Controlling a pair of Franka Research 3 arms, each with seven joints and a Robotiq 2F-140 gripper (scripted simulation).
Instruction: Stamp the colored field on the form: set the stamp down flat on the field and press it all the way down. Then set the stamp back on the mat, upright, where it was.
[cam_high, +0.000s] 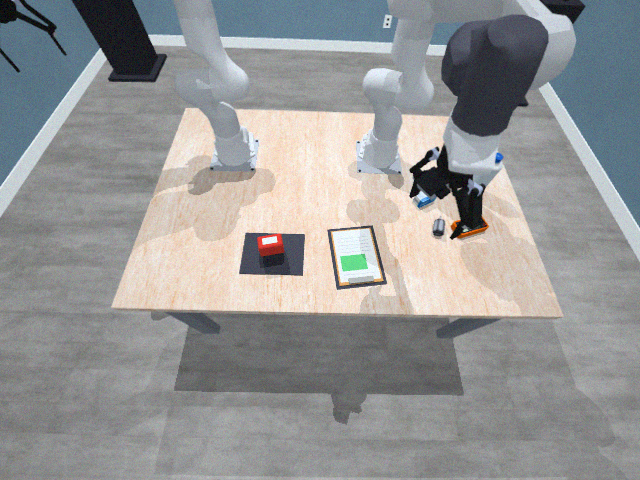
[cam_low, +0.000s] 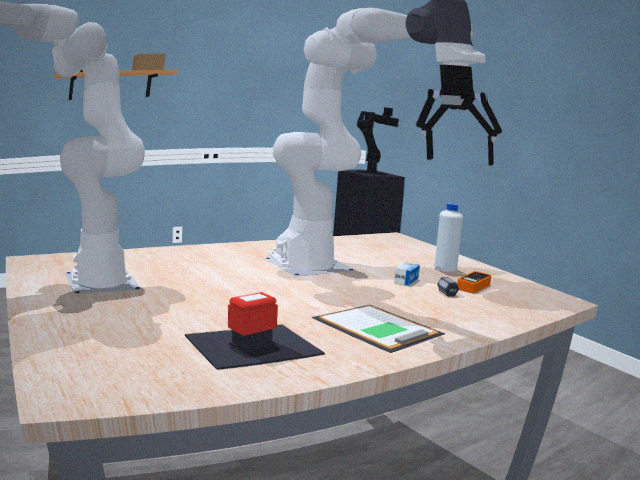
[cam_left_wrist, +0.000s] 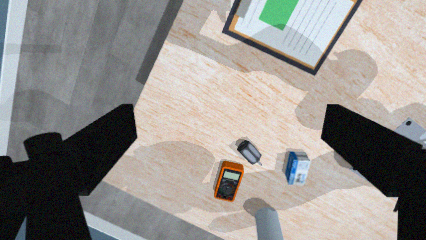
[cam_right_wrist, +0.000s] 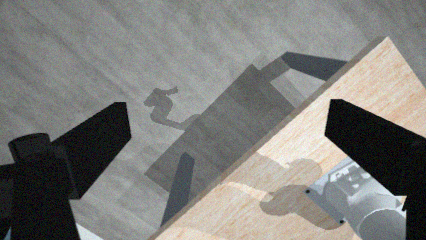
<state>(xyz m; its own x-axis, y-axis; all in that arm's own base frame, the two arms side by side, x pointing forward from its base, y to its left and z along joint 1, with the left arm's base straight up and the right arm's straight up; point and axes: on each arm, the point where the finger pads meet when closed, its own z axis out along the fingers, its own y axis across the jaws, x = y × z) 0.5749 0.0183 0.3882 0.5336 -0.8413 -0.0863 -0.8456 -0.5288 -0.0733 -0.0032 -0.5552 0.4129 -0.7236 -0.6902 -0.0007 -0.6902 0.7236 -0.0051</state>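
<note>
Now: the red stamp 45 cm to the right of my left hand, 34 cm below it and 7 cm behind it. Also, from my left hand: white box (37 cm below, 33 cm behind, 17 cm to the left); then black base (45 cm to the right, 37 cm below, 7 cm behind); then clipboard (38 cm below, 14 cm to the right, 5 cm behind).
</note>
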